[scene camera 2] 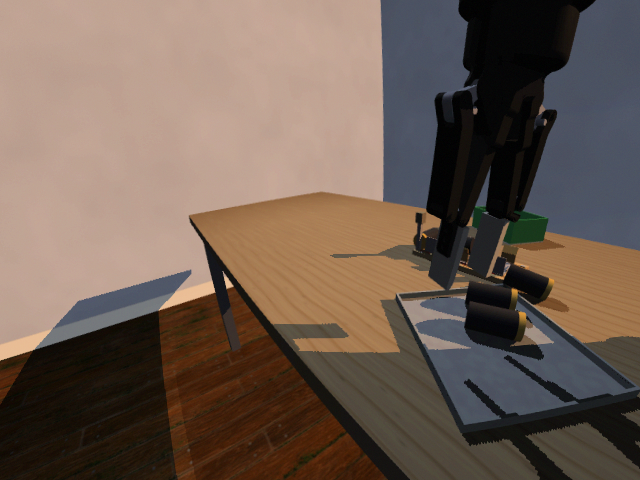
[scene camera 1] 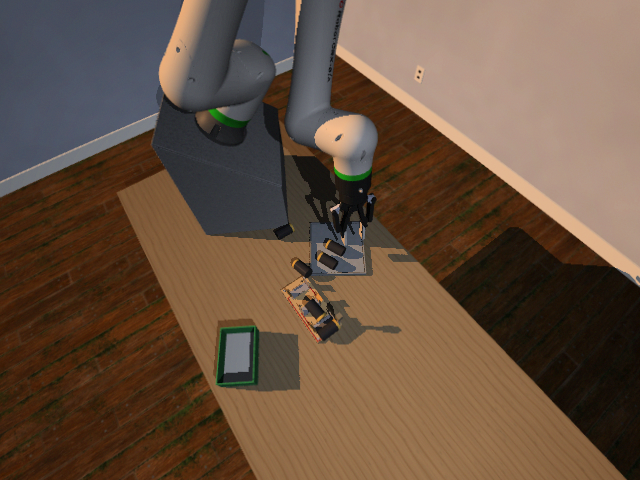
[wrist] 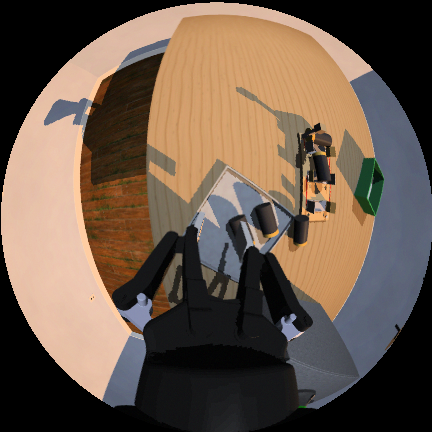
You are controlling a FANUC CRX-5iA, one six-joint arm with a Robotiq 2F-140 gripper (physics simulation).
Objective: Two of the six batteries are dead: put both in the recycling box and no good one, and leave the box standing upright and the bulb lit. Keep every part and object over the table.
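Pixels of known places: gripper, fingertip midpoint: [scene camera 2: 459, 276] [scene camera 1: 353, 239] [wrist: 220, 224]; arm's base, origin of the base link: [scene camera 1: 220, 126].
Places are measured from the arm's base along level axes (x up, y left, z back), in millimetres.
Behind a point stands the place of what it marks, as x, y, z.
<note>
My gripper [scene camera 1: 353, 237] {-251, 235, -389} [scene camera 2: 464, 276] {-251, 235, -389} [wrist: 220, 224] {-251, 235, -389} is partly open and empty above the tray [scene camera 1: 338, 274] {-325, 153, -446} [scene camera 2: 460, 361] {-331, 260, -354} [wrist: 212, 252] {-331, 241, -301}. One battery [scene camera 1: 334, 246] {-298, 184, -362} [scene camera 2: 495, 321] {-305, 202, -354} [wrist: 236, 226] {-298, 204, -376} lies on the tray, partly behind a finger in the wrist view. A second battery [scene camera 1: 327, 260] {-298, 139, -397} [scene camera 2: 491, 296] {-305, 156, -385} [wrist: 266, 218] {-297, 150, -397} lies beside it. A third battery [scene camera 1: 301, 267] {-295, 54, -381} [scene camera 2: 528, 282] {-306, 72, -371} [wrist: 301, 230] {-295, 66, -381} lies between tray and circuit board. Another battery [scene camera 1: 283, 230] {-301, 61, -224} lies by the pedestal. Two batteries [scene camera 1: 314, 307] {-285, 30, -520} [scene camera 1: 327, 329] {-290, 33, -594} are on the circuit board. The recycling box [scene camera 1: 256, 356] {-301, -176, -566} [scene camera 2: 528, 227] {-293, -184, -475} [wrist: 365, 186] {-290, -158, -525} stands upright. I cannot tell whether the bulb is lit.
The circuit board [scene camera 1: 300, 305] {-324, -1, -482} [wrist: 318, 217] {-324, 3, -409} lies between the tray and the green box. The arm's grey pedestal [scene camera 1: 232, 196] {-136, -51, -144} [wrist: 325, 345] {-124, -56, -142} stands at one end of the table [scene camera 1: 413, 382] {-334, 179, -825} [scene camera 2: 289, 232] {-334, 247, -906} [wrist: 215, 100] {-334, 272, -637}. A long table edge runs near the tray.
</note>
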